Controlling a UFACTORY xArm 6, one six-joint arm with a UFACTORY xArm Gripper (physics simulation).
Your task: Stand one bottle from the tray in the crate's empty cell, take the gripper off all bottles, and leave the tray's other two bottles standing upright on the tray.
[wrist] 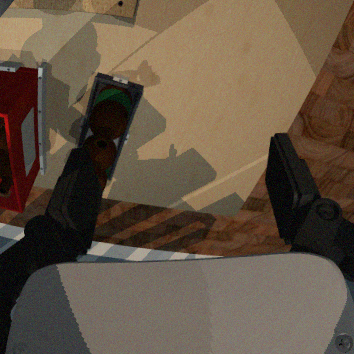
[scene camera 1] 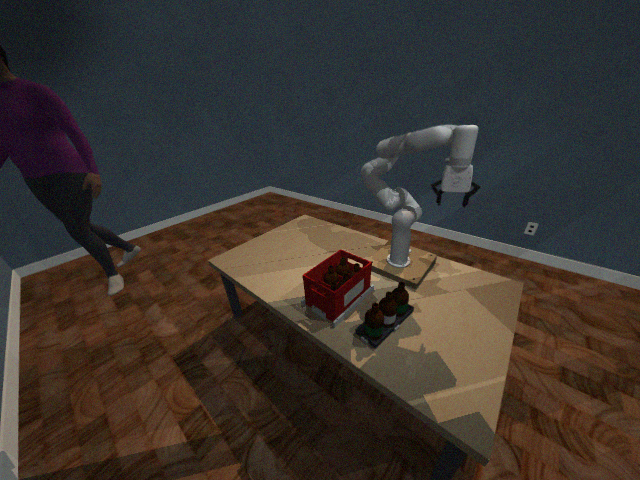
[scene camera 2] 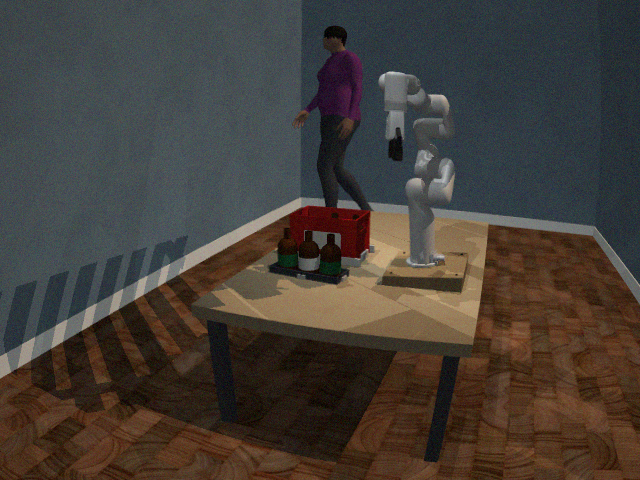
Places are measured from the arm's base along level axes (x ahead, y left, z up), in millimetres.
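Where they show: gripper, fingertip midpoint: (wrist: 179,162) (scene camera 1: 451,205) (scene camera 2: 395,159); arm's base at its link origin: (scene camera 1: 398,260) (scene camera 2: 422,262).
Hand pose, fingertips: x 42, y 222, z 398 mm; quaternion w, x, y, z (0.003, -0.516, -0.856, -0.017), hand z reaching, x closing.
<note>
Things, the pixels of their top centre, and the offset from my fingertips. "spot": a spot on its surface instead. Level surfaces: height alone.
- dark tray at its top centre: (wrist: 102,135) (scene camera 2: 308,267) (scene camera 1: 386,317) dx +333, dy -35, dz -418 mm
- red crate at its top centre: (scene camera 2: 330,212) (scene camera 1: 338,268) dx +370, dy -284, dz -269 mm
- table at its surface level: dz -444 mm
- pale edging at a spot on its surface: (wrist: 42,120) (scene camera 1: 358,301) spot: dx +342, dy -182, dz -423 mm
My gripper (scene camera 1: 452,204) (scene camera 2: 395,155) (wrist: 179,162) is open and empty, high above the table. Three brown bottles stand upright in a row on the dark tray (scene camera 1: 383,335) (scene camera 2: 320,278) (wrist: 131,86): a green-labelled one (scene camera 1: 374,318) (scene camera 2: 287,253), a white-labelled middle one (scene camera 1: 388,308) (scene camera 2: 308,254) and a green-labelled one (scene camera 1: 401,297) (scene camera 2: 330,256) (wrist: 108,119) nearest the robot base. In the wrist view the left finger partly covers the row. The red crate (scene camera 1: 321,298) (scene camera 2: 299,224) (wrist: 31,87) stands beside the tray and holds dark bottles (scene camera 1: 333,279); its empty cell cannot be made out.
The arm's base stands on a wooden board (scene camera 1: 421,271) (scene camera 2: 423,281) (wrist: 90,5) on the table (scene camera 1: 480,320) (scene camera 2: 310,304) (wrist: 225,90). A pale edging (scene camera 1: 356,305) (wrist: 42,120) runs along the crate's foot. A person (scene camera 1: 51,134) (scene camera 2: 338,93) in purple is beyond the table.
</note>
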